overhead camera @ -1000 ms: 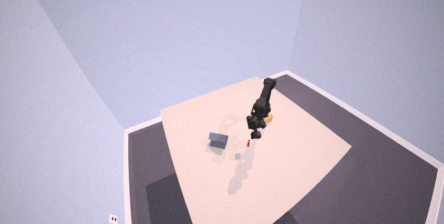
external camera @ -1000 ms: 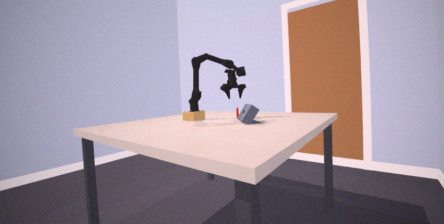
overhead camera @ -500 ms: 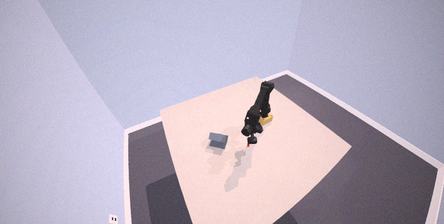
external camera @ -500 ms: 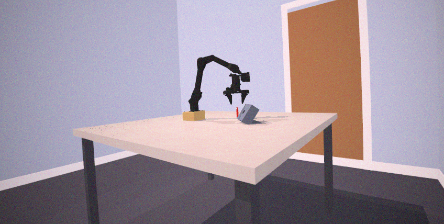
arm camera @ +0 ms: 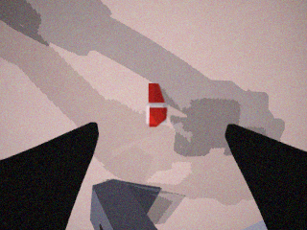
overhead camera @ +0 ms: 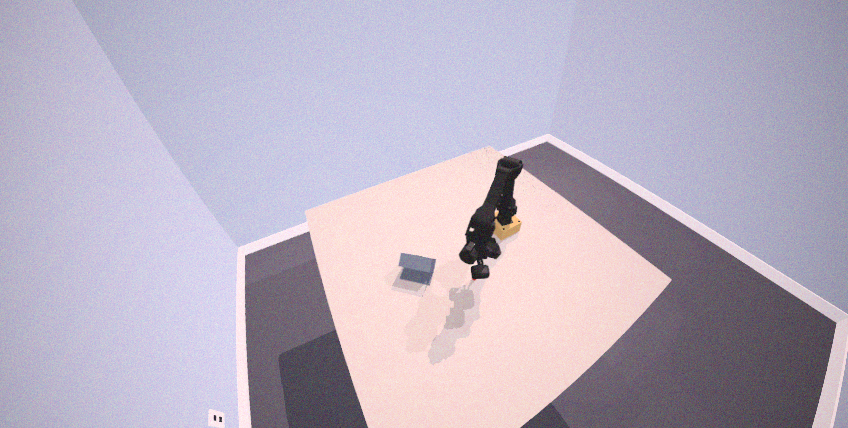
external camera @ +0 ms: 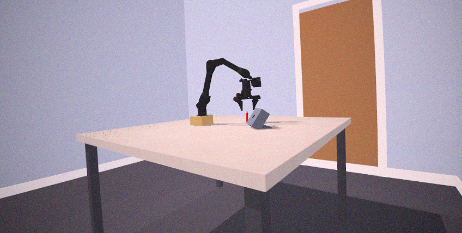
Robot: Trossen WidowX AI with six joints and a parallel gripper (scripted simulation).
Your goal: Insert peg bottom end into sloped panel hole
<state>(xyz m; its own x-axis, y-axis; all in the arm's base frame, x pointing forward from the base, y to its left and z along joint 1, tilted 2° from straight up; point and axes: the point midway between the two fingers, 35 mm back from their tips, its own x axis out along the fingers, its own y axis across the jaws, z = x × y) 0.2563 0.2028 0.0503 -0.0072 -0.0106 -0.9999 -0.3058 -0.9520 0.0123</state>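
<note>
My gripper tip is 30 mm above the red square peg and 10 mm past it. The rest, counted from my gripper tip: grey sloped panel 190 mm ahead, 130 mm to the right, 40 mm below.
</note>
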